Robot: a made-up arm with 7 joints. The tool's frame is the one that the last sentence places.
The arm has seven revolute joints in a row. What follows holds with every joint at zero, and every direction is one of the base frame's.
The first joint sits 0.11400 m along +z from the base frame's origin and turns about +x.
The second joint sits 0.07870 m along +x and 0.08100 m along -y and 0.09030 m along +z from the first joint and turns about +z.
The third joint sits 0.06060 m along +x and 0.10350 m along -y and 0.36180 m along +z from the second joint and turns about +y.
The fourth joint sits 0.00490 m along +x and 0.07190 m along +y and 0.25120 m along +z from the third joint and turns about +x.
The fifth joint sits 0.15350 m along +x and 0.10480 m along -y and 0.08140 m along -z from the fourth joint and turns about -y.
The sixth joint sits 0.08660 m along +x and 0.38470 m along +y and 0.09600 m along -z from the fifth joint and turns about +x.
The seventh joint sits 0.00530 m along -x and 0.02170 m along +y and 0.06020 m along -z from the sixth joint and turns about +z.
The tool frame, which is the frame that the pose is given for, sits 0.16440 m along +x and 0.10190 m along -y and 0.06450 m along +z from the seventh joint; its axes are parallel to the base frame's.
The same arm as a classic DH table. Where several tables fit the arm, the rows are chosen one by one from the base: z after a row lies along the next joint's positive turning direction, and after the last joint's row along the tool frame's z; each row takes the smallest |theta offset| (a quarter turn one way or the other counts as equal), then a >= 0, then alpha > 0; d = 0 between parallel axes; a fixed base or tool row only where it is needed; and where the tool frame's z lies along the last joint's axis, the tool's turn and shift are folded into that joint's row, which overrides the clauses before.
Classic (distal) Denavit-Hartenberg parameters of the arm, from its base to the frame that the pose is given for. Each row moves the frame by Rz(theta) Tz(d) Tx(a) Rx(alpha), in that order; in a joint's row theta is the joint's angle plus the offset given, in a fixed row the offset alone. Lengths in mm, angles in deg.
base (fixed): a 0; alpha 90; d 114; theta_offset 90
joint 1: a -81; alpha -90; d 78.7; theta_offset 0
joint 2: a 60.6; alpha -90; d 452.1; theta_offset -90
joint 3: a 251.2; alpha -90; d -31.6; theta_offset -90
joint 4: a -81.4; alpha -90; d 158.4; theta_offset 0
joint 5: a -96; alpha 90; d -279.9; theta_offset 0
joint 6: a 21.7; alpha -90; d 81.3; theta_offset -90
joint 7: a -193.4; alpha 0; d 0; theta_offset 58.21
tool (fixed): a 0; alpha 0; d 4.3; theta_offset -148.21

